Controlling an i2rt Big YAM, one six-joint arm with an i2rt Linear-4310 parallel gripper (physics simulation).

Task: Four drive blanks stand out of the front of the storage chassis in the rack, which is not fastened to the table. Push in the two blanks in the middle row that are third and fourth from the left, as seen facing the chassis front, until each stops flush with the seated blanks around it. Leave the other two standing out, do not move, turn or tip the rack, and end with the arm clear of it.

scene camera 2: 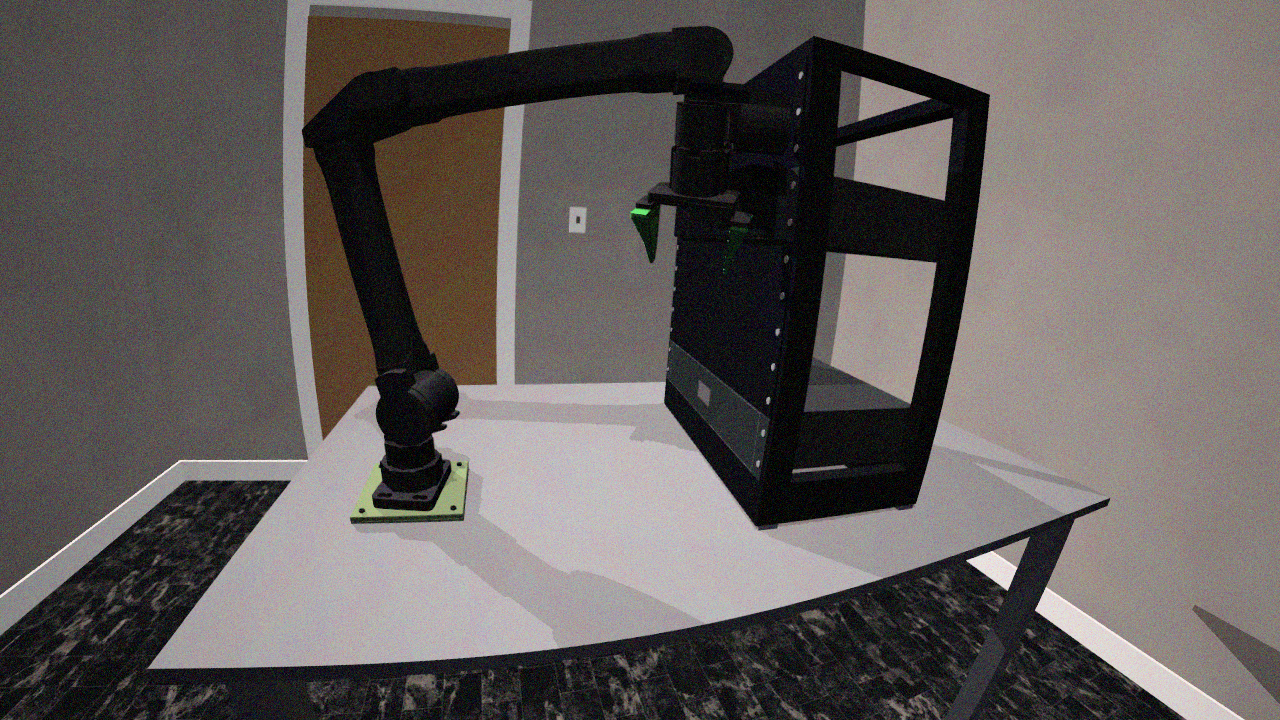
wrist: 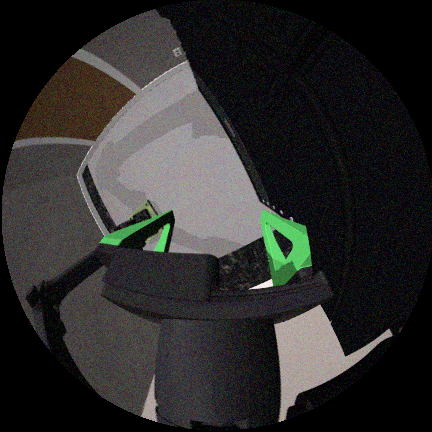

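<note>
The black rack stands upright on the table, its front facing the arm. The storage chassis and its drive blanks cannot be made out; the upper rack front is dark and partly behind the arm's wrist. My gripper is open and empty, with green fingers pointing down, in front of the upper half of the rack. In the wrist view the right finger overlaps the edge of the dark rack front; whether it touches cannot be told.
The arm's base plate sits on the table. The upper arm link reaches across at rack-top height. A grey panel is low in the rack front. A door and walls stand behind.
</note>
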